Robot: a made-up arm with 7 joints. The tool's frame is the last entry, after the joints.
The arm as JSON. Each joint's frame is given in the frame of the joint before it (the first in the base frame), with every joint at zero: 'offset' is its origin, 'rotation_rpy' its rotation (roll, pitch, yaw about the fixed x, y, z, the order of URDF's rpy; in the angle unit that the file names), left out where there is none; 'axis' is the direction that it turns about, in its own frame. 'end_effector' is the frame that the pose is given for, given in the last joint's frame.
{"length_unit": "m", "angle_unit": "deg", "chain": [
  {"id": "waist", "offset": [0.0, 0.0, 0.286], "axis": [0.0, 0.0, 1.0]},
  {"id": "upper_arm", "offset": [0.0, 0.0, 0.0], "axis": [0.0, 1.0, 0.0]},
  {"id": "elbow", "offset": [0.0, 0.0, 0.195], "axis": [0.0, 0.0, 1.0]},
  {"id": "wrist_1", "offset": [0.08, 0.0, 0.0], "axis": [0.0, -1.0, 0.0]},
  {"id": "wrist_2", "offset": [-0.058, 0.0, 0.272], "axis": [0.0, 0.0, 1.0]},
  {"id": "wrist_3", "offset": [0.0, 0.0, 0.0], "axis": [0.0, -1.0, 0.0]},
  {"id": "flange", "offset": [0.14, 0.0, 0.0], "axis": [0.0, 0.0, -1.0]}
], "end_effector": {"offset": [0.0, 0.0, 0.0], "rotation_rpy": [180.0, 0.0, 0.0]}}
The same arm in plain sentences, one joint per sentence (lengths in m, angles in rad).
The arm has seven revolute joints in a row. What follows holds with every joint at zero, and every direction is one of the base frame's. Joint 1 sits 0.2860 m along +z from the base frame's origin and turns about +z. Joint 2 sits at the same point as joint 1 and turns about +y. Joint 3 sits 0.1950 m along +z from joint 2 and turns about +z. Joint 4 sits 0.0800 m along +x from joint 3 and turns about -y. Joint 5 sits 0.0580 m along -x and 0.2720 m along +z from joint 4 and turns about +z. Joint 6 sits at the same point as joint 5 and turns about -y. Joint 7 sits 0.1400 m along +x from joint 6 and turns about -z. The tool frame, which is the frame that the pose is given for, sits at the same point as joint 7; its axes are the base frame's turned by roll 3.1416, pitch 0.0000 and yaw 0.0000 rad (as in URDF: about the fixed x, then y, then z).
